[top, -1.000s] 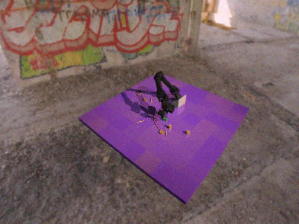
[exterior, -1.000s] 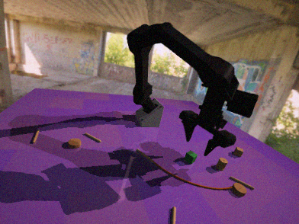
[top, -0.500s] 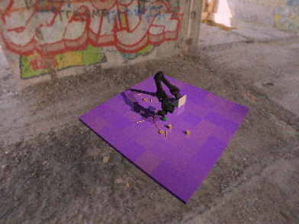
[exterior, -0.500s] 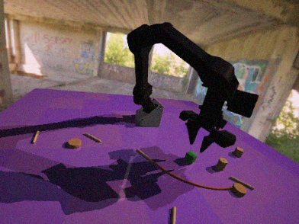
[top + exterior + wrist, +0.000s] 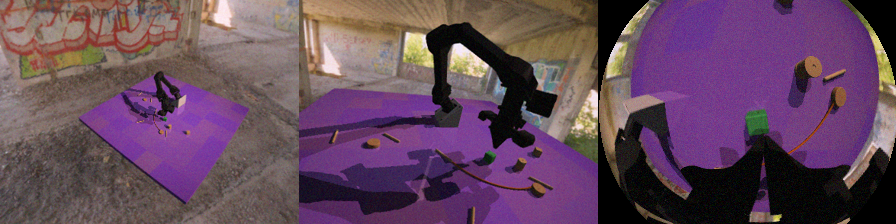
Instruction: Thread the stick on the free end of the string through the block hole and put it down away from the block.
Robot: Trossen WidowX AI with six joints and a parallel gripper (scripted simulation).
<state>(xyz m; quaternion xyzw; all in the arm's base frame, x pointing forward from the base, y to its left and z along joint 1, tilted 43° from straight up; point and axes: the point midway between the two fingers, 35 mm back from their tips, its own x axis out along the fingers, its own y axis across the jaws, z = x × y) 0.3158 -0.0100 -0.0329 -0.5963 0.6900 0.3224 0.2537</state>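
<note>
Now: the green cube 40 mm below my gripper tip and 10 mm behind it. From my gripper tip the other things lie so: thin wooden stick 140 mm to the right, 60 mm below, 60 mm behind.
</note>
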